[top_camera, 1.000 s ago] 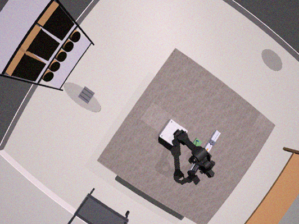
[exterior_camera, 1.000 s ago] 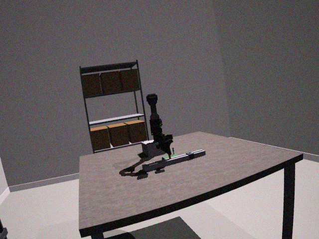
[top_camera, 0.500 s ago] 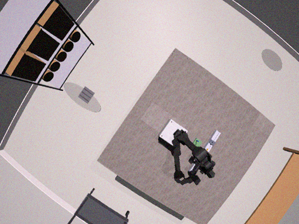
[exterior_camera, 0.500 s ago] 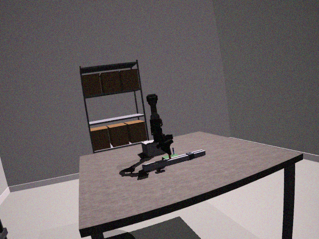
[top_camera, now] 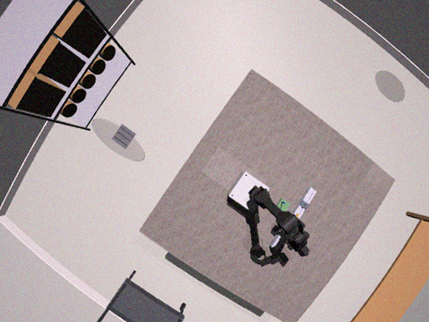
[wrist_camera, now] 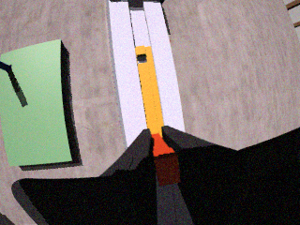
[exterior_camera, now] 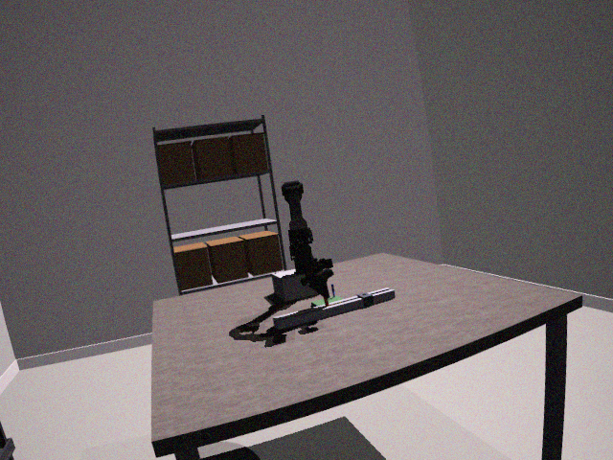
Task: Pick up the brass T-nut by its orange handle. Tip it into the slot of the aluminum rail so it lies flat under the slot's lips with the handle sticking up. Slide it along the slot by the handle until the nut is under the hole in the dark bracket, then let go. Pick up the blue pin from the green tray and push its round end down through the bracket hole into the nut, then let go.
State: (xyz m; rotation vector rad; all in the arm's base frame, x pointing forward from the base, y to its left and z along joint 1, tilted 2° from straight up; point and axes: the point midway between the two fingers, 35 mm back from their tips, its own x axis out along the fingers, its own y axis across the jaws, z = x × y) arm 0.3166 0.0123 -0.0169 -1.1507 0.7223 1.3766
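My gripper tip is 13 cm past the blue pin, 5 cm to the right of it and 3 cm above it. From my gripper tip the other things lie so: green tray (12 cm behind, 4 cm to the left, 5 cm below).
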